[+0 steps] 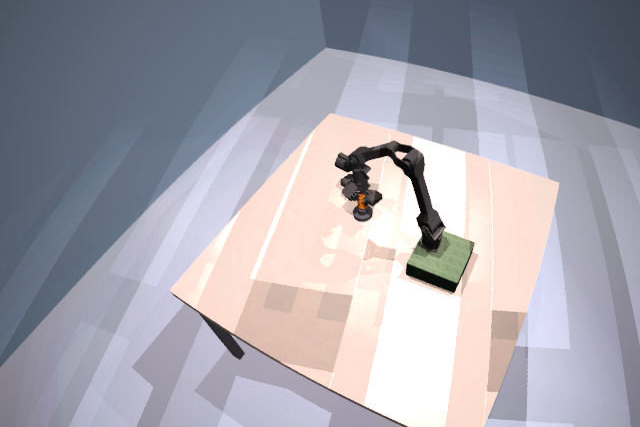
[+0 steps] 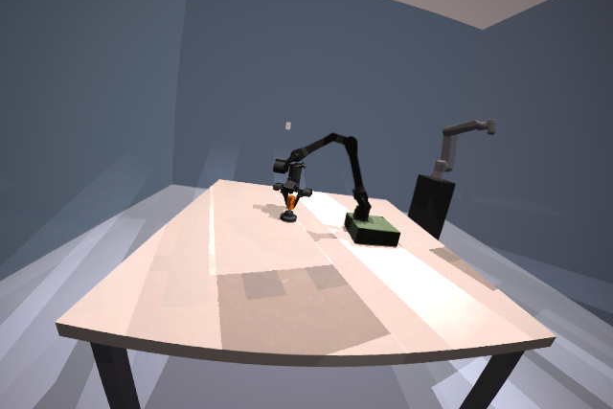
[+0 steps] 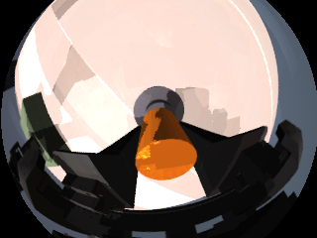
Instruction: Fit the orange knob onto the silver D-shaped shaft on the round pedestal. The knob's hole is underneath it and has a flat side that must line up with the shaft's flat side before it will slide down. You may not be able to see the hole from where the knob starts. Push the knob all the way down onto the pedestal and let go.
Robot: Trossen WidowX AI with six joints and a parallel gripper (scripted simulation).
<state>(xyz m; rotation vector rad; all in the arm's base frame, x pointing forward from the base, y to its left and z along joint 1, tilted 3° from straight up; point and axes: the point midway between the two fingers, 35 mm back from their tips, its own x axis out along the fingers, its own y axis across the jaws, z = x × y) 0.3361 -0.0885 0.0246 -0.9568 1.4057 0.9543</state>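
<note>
My gripper tip is 3 cm below the orange knob. From my gripper tip the other things lie so: round pedestal: 4 cm below.
</note>
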